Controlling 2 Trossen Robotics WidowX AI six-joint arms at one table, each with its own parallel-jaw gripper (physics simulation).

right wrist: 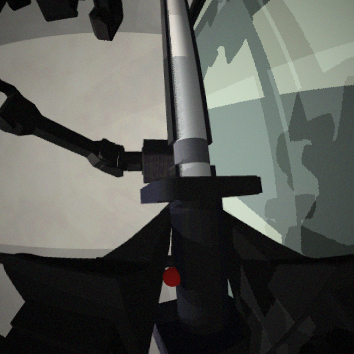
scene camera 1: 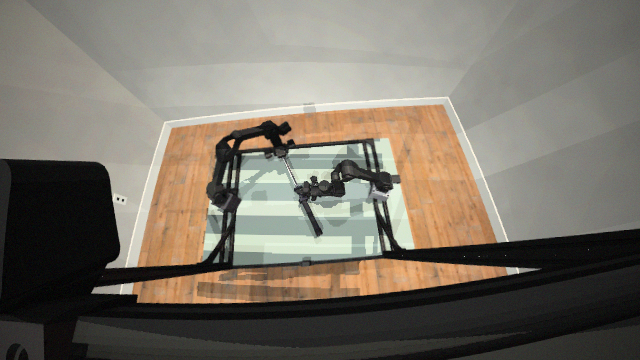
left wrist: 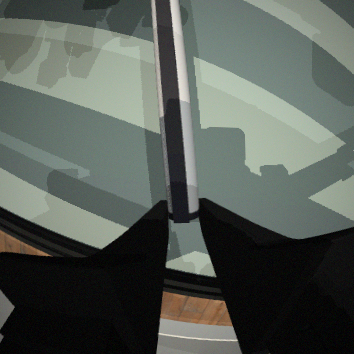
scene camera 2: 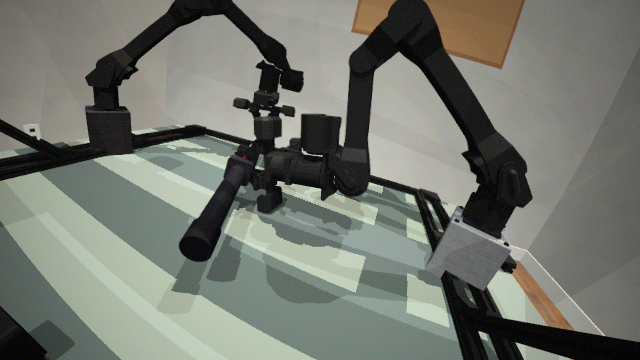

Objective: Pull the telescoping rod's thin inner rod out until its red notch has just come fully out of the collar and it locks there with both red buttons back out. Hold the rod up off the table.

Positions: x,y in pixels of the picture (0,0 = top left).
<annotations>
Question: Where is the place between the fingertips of my left gripper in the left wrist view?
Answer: At 182,205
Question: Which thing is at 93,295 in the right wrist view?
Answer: My right gripper.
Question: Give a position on a telescoping rod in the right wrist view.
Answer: At 202,309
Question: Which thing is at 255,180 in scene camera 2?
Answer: My right gripper.
</annotations>
